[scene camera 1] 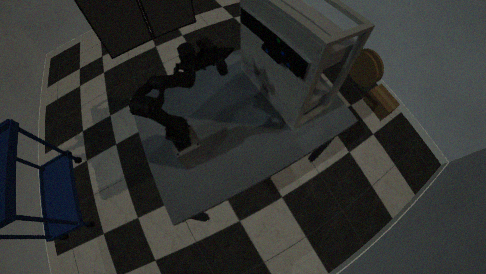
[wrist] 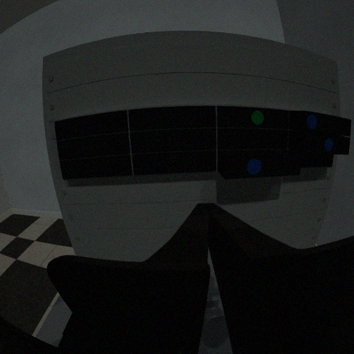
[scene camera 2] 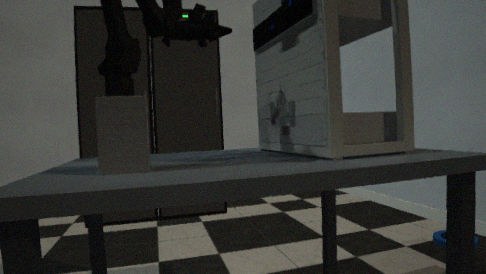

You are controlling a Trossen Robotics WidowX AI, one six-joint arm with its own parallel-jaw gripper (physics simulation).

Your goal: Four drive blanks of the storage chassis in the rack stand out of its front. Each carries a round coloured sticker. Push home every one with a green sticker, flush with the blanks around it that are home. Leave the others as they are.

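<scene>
The storage chassis [scene camera 1: 252, 25] [scene camera 2: 300, 21] [wrist: 172, 142] is a black band of drive blanks in the pale rack [scene camera 1: 312, 95] [scene camera 2: 334, 100]. In the wrist view, the green-stickered blank [wrist: 237, 120] is in the top row, third column; how far it stands out is unclear in the dark. A blue-stickered blank [wrist: 280, 166] juts out in that column's bottom row. Two more blue-stickered blanks [wrist: 337, 123] [wrist: 341, 146] jut out at the right, in the upper rows. My gripper [scene camera 1: 232, 49] [scene camera 2: 230, 31] [wrist: 204, 210] is shut and empty, in front of the rack and apart from it, its tips below the band in the wrist view.
The rack and the arm's pale base block [scene camera 2: 123, 135] stand on the grey table [scene camera 1: 200, 185] [scene camera 2: 240, 175]. A dark cabinet [scene camera 1: 125, 25] [scene camera 2: 187, 100] stands behind. A blue cart [scene camera 1: 60, 195] is at the left, and a round wooden stool [scene camera 1: 367, 67] is beyond the rack.
</scene>
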